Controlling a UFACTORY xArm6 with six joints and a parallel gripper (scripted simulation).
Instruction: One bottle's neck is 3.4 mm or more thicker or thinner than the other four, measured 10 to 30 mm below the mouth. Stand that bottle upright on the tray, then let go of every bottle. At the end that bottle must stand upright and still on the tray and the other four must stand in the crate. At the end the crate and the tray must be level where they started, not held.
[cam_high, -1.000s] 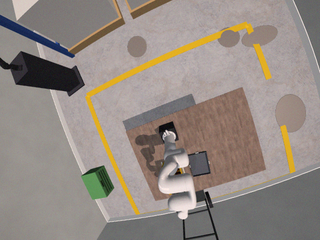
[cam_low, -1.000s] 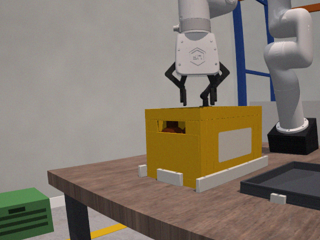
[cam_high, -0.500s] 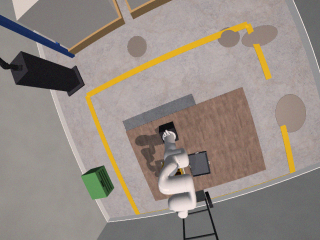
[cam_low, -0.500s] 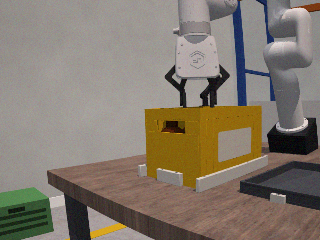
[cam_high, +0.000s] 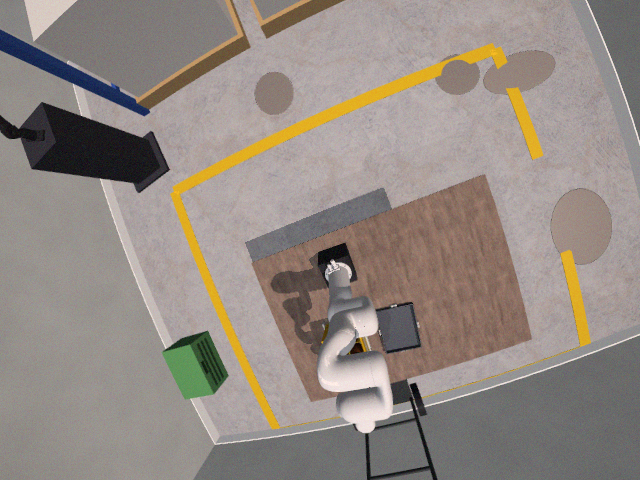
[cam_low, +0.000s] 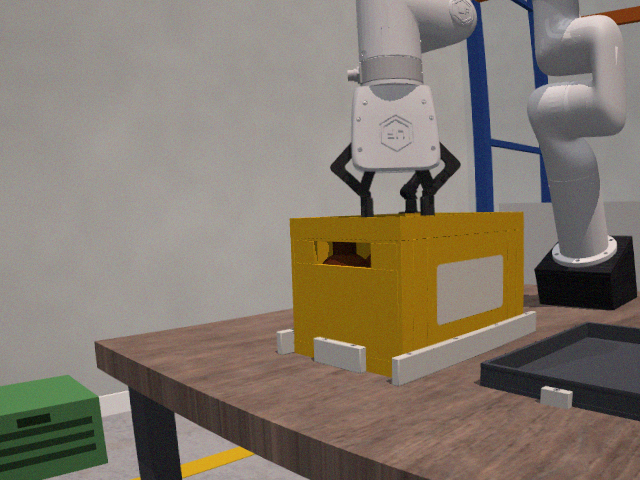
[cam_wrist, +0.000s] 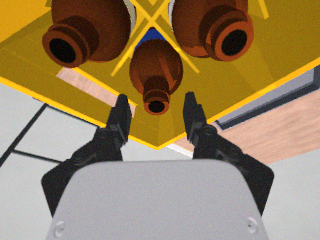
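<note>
Right now my hand is 90 mm past the yellow crate, 90 mm above it and 30 mm to the left of it. Round my hand: dark tray (240 mm to the left, 160 mm below, 60 mm behind).
</note>
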